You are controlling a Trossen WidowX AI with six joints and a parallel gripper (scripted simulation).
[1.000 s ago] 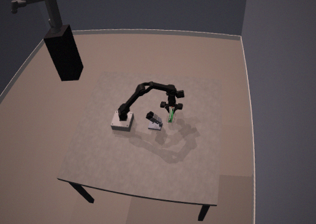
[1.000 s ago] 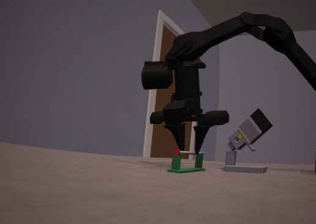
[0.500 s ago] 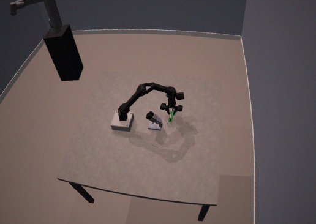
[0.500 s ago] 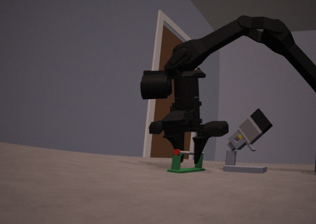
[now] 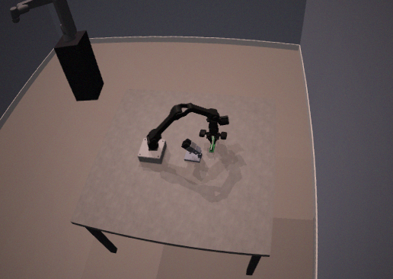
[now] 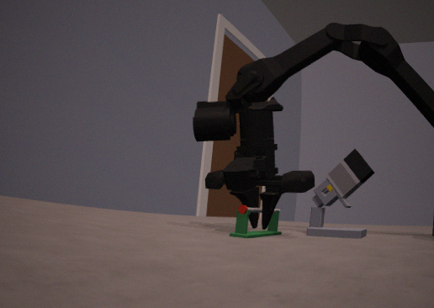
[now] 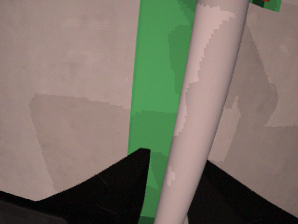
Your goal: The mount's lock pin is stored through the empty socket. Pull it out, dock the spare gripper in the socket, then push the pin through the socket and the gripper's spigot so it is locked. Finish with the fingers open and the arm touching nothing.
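My gripper tip is now 10 mm to the right of the green cradle and 10 mm below it. Round my gripper tip: grey mount 120 mm behind, 100 mm to the right, 40 mm above; then spare gripper 140 mm behind, 100 mm to the right, 100 mm above.
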